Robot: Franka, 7 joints.
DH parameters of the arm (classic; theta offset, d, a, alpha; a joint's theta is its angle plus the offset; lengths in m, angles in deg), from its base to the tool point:
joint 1: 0 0.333 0 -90
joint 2: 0 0 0 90
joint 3: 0 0.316 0.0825 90
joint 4: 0 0 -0.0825 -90
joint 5: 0 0.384 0 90
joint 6: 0 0 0.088 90
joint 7: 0 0.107 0 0
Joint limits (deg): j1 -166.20..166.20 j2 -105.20..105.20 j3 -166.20..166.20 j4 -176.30..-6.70 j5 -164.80..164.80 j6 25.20..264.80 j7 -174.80..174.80
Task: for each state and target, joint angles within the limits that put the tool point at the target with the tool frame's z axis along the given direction. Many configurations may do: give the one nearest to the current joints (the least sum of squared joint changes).
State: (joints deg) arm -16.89 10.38 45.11 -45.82 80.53 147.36 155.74
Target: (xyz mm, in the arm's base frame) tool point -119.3 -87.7 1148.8 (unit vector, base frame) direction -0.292 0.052 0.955
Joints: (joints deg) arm 26.29 -16.21 38.01 -7.12 82.71 173.30 155.74
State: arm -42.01 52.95 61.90 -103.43 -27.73 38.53 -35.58
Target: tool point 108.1 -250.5 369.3 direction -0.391 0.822 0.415
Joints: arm -84.69 2.58 18.95 -137.39 -1.73 25.31 -35.58
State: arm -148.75 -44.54 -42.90 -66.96 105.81 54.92 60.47
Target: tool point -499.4 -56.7 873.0 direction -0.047 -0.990 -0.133
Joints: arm -146.32 -0.19 -40.34 -70.12 84.01 83.67 60.47
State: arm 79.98 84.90 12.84 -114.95 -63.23 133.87 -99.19
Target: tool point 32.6 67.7 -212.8 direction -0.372 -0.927 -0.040
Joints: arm 44.96 91.66 4.99 -120.76 -27.26 119.78 -99.19
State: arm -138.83 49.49 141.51 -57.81 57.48 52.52 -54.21
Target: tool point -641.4 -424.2 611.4 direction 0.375 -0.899 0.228
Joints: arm -158.51 71.27 91.87 -8.80 11.21 101.77 -54.21
